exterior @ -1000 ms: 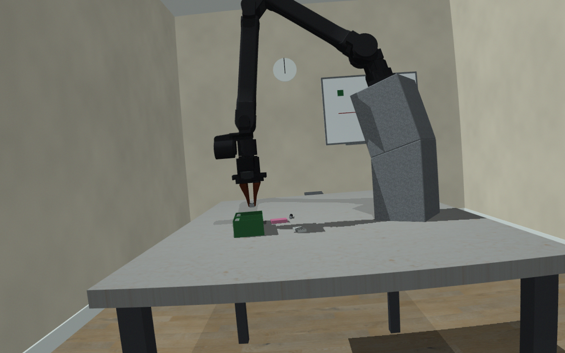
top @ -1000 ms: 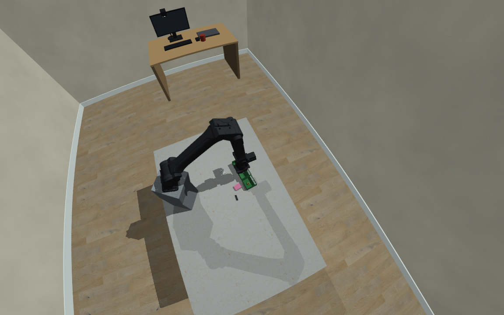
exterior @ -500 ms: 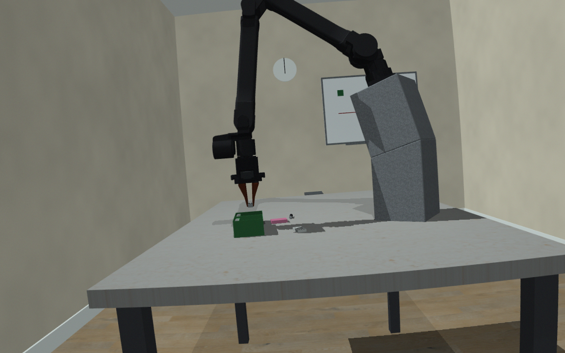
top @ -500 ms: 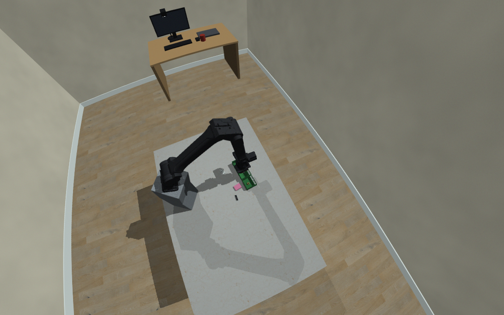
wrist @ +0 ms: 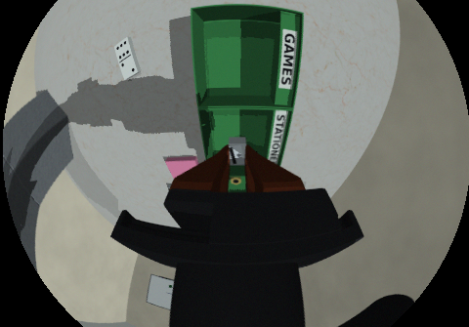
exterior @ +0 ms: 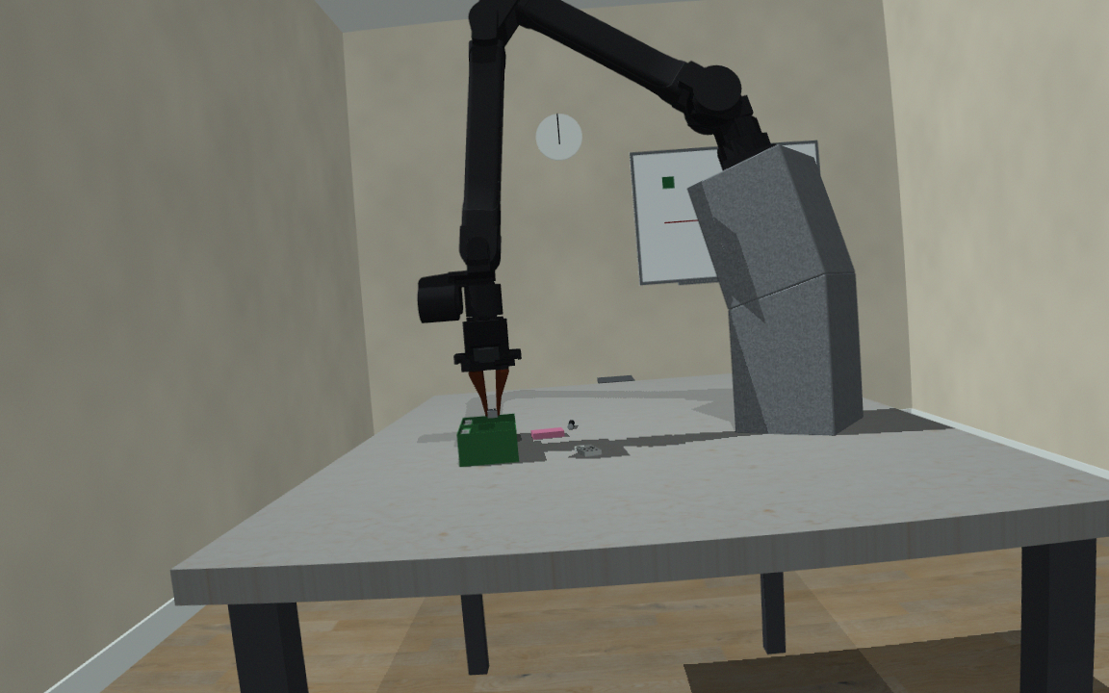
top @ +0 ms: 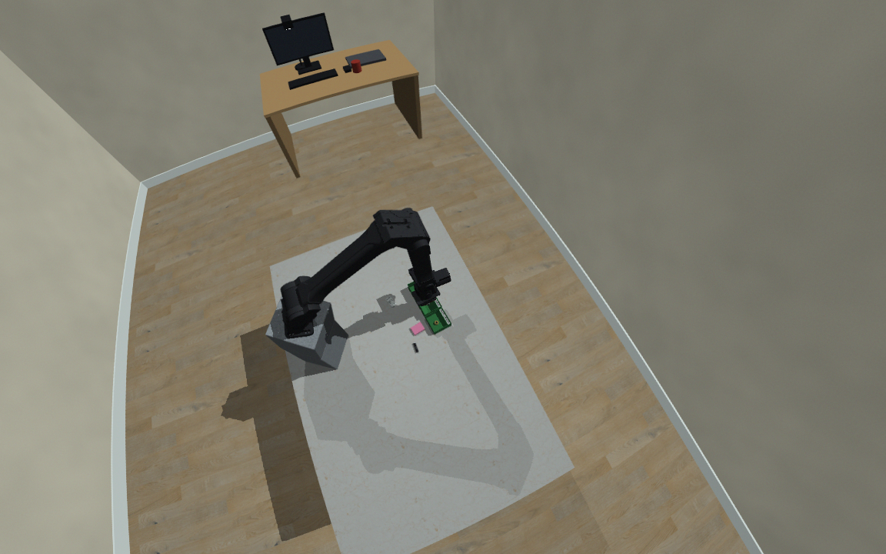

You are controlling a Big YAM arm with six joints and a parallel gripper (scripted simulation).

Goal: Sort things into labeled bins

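The pink eraser is 90 mm to the right of my hand, 70 mm behind it and 50 mm below it. From my hand the other things lie so: grey-white piece (right at my hand); brass nut (80 mm to the right, 50 mm below, 20 mm ahead); white domino (160 mm behind, 70 mm to the left, 50 mm below).
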